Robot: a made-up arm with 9 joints. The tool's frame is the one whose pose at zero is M. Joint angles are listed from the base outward.
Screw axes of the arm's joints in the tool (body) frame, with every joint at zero. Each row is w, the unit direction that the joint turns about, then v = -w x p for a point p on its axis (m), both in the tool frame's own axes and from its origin. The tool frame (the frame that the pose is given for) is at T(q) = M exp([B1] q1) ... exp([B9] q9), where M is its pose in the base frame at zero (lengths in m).
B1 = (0, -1, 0, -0.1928, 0, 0.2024)
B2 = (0, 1, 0, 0.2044, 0, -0.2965)
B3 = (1, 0, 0, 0, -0.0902, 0.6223)
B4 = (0, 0, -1, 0.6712, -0.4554, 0)
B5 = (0, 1, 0, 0.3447, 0, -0.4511)
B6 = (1, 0, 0, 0, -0.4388, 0.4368)
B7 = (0, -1, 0, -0.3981, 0, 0.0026)
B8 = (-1, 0, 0, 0, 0.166, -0.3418)
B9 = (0, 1, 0, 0.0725, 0, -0.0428)
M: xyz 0.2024 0.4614 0.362 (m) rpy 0 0 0 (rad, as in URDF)
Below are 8 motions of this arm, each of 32 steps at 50 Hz.
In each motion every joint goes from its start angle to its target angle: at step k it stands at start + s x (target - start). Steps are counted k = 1, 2, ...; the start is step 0. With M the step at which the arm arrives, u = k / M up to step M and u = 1 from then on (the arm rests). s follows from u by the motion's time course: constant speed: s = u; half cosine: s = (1 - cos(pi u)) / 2; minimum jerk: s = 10 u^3 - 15 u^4 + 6 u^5.
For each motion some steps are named. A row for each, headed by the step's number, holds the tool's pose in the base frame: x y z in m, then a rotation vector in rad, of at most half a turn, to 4 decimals.
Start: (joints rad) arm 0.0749 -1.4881 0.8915 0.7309 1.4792 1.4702 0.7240 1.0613 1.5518
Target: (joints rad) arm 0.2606 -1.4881 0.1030 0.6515 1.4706 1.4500 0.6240 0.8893 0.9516
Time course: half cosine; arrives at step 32
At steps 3, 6, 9, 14, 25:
3: 0.3038 0.3673 0.3430 0.8356 1.8075 0.8184
6: 0.3287 0.3373 0.3495 0.8815 1.7299 0.7793
9: 0.3640 0.2872 0.3607 0.9494 1.6071 0.7169
14: 0.4237 0.1653 0.3897 1.0831 1.3298 0.5733
25: 0.4554 -0.1302 0.4567 1.3037 0.7097 0.2383

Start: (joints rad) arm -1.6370 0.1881 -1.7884 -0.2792 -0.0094 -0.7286 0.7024 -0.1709 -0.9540
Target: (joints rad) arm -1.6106 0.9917 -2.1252 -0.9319 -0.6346 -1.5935 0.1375 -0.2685 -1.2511
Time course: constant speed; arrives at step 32
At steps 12, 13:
12: -0.1843 -0.8278 0.8038 1.4926 0.3482 2.3679
13: -0.1623 -0.8398 0.8090 1.5546 0.3313 2.3607

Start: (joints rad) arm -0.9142 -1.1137 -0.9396 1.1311 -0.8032 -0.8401 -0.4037 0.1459 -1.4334
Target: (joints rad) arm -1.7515 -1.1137 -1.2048 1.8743 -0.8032 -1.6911 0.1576 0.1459 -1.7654
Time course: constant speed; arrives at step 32
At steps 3, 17, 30, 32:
3: 0.6794 -0.3434 0.5714 -2.8673 -1.1147 -0.3024
17: 0.6479 -0.6898 0.5988 2.8402 0.2927 -0.3402
30: 0.5386 -0.8568 0.7159 2.5298 -0.3961 -0.8077
32: 0.5211 -0.8666 0.7374 2.4752 -0.4936 -0.8634

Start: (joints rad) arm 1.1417 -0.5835 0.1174 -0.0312 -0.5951 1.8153 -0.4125 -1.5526 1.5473
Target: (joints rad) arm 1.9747 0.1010 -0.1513 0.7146 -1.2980 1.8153 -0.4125 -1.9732 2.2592
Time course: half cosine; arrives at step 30
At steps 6, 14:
6: -0.2134 -0.5499 0.5568 1.3239 -0.6166 -2.6008
14: -0.3285 -0.6764 0.3340 2.0003 -0.4307 -2.3057

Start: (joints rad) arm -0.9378 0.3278 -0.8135 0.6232 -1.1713 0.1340 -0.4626 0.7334 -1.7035
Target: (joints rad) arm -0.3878 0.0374 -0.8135 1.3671 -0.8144 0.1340 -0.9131 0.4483 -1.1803
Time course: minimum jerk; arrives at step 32
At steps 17, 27, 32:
17: 0.3492 0.1592 -0.0119 -1.5119 -0.8851 0.7701
27: 0.5798 -0.0184 0.3336 -1.6572 -0.7978 -0.1620
32: 0.5847 -0.0343 0.3671 -1.6481 -0.7949 -0.2327

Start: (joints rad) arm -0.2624 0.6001 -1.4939 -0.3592 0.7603 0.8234 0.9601 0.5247 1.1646
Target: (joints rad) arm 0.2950 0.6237 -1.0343 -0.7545 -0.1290 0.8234 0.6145 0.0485 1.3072
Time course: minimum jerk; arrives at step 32
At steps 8, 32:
8: -0.3107 -0.3048 -0.2175 -1.4065 1.4559 -0.4131
32: -0.2874 0.2072 0.1082 -0.3169 1.5078 0.5344

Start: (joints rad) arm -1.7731 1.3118 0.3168 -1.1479 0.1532 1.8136 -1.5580 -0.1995 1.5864
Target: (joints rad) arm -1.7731 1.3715 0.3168 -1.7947 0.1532 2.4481 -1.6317 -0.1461 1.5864
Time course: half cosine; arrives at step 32
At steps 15, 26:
15: 0.0850 0.6055 0.0141 -1.6122 1.5739 -0.9379
26: 0.2318 0.6120 0.0798 -1.5382 2.0490 -0.9835

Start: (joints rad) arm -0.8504 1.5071 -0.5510 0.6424 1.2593 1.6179 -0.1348 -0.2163 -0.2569
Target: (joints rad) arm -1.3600 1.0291 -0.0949 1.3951 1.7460 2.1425 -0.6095 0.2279 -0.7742
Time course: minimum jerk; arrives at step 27
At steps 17, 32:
17: -0.1966 -0.6216 0.9948 -1.3885 0.1642 -2.5880
32: -0.1900 -0.3577 1.0987 -1.5065 -0.2700 -2.6086

